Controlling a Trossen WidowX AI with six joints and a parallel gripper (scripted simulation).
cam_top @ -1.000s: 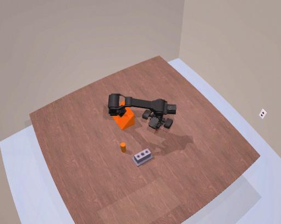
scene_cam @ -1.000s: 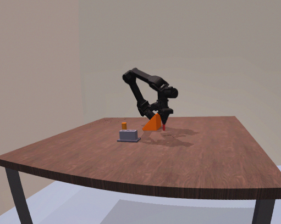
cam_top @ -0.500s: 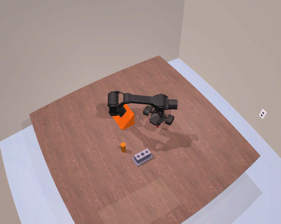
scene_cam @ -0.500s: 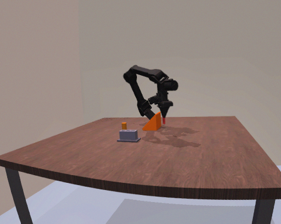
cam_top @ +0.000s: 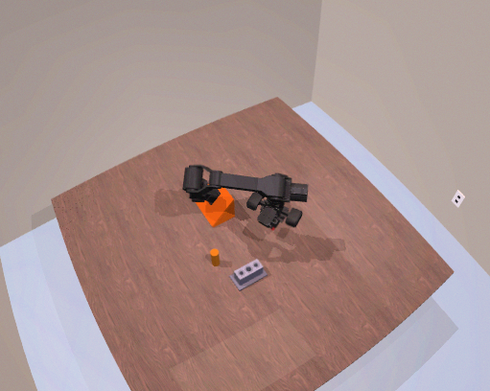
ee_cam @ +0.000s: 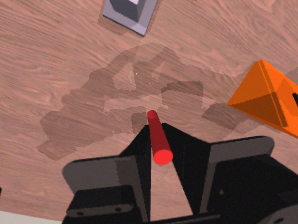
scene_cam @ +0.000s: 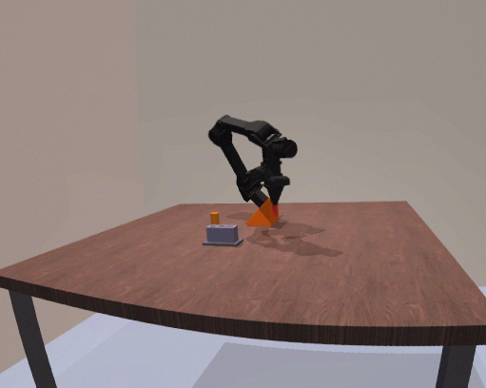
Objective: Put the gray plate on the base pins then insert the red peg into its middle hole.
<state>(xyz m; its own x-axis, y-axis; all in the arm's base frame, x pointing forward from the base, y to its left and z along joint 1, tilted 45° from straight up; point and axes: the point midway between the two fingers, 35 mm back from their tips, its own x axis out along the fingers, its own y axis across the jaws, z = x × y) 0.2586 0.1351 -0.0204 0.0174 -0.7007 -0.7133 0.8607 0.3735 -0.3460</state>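
Now: gripper tip 90 mm short of the gray plate, 160 mm to the left of it and 70 mm above it. From my gripper tip the other things lie so: red peg right at my gripper tip; then base 90 mm ahead, 160 mm to the right, 100 mm below; then orange cylinder 20 mm behind, 230 mm to the right, 70 mm below.
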